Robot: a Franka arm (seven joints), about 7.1 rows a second.
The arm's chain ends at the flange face. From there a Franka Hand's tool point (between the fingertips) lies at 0.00 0.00 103.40 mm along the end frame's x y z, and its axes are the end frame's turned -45 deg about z.
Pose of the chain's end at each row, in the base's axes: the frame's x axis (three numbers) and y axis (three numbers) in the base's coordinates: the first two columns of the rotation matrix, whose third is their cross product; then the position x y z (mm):
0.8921 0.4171 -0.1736 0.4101 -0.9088 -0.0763 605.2 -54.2 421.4
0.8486 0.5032 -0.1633 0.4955 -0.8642 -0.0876 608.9 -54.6 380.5
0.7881 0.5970 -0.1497 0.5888 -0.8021 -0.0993 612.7 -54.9 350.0
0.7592 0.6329 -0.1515 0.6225 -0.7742 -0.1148 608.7 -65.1 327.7
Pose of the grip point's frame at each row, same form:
0.3408 0.9376 -0.0688 0.9208 -0.3477 -0.1767 585.6 -54.5 319.9
0.2497 0.9669 -0.0535 0.9504 -0.2553 -0.1774 589.7 -55.3 278.9
0.1409 0.9893 -0.0356 0.9736 -0.1450 -0.1761 594.2 -55.9 248.3
0.0967 0.9950 -0.0260 0.9770 -0.0999 -0.1883 589.1 -65.8 226.2

